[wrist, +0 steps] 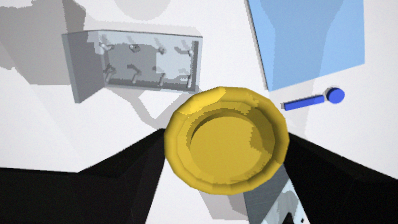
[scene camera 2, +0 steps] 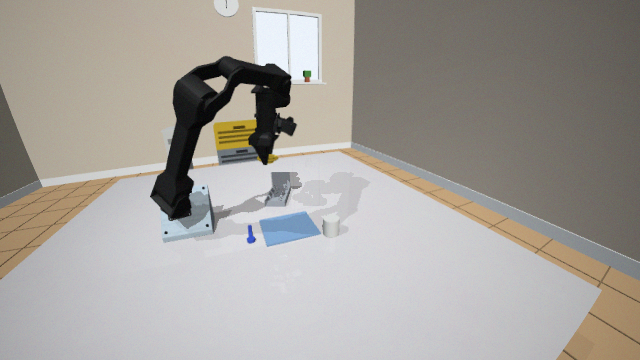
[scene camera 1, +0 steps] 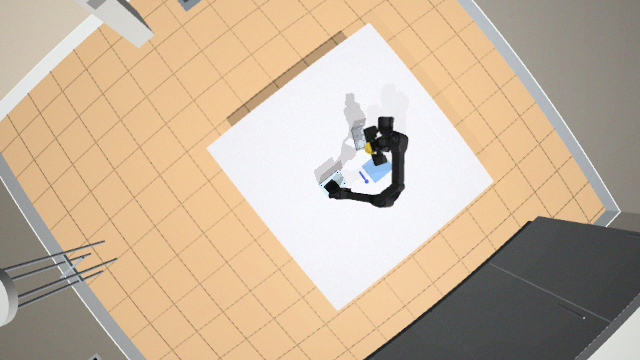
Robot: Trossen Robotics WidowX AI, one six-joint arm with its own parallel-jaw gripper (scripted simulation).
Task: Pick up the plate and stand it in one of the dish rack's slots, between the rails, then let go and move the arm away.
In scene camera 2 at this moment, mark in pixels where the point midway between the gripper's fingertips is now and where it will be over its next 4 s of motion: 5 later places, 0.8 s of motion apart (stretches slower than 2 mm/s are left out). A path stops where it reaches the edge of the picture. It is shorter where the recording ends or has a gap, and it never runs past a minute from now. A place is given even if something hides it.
My gripper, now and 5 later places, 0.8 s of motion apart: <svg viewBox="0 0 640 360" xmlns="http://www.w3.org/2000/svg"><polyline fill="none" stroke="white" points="267,161 262,177 262,184 266,187 270,190 272,188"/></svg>
